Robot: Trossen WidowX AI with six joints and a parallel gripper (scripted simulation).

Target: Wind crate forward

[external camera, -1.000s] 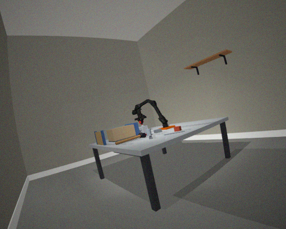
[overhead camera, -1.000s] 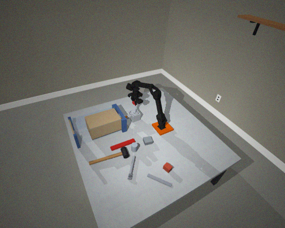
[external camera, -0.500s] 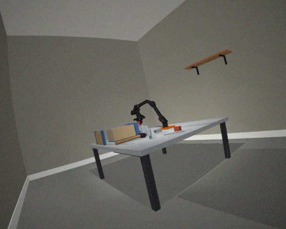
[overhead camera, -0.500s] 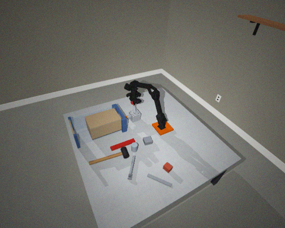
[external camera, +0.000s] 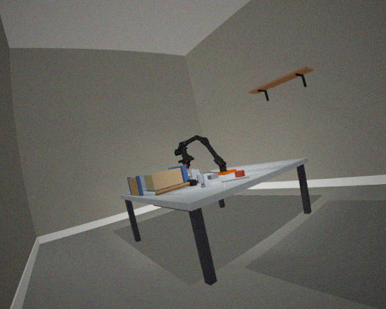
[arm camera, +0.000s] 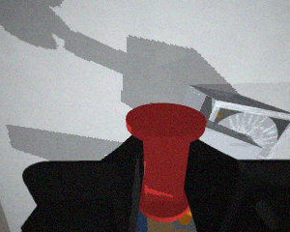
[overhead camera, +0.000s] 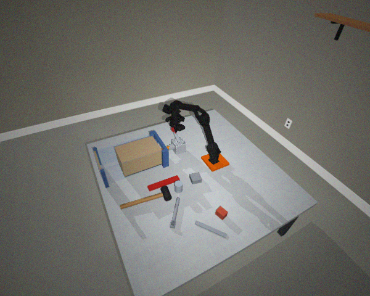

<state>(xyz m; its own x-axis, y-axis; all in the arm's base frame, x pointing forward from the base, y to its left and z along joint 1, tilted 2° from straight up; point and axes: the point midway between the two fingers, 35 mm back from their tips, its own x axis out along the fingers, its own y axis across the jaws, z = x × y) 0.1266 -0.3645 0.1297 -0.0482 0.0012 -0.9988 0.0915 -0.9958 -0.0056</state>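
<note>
The grey crank arm is 10 mm ahead of my gripper tip, 40 mm to the left of it and 10 mm below it. From my gripper tip the other things lie so: red knob: 20 mm above; then grey winch: 10 mm ahead, 90 mm to the left, 80 mm below; then grey block: 100 mm ahead, 430 mm to the left, 100 mm below.
</note>
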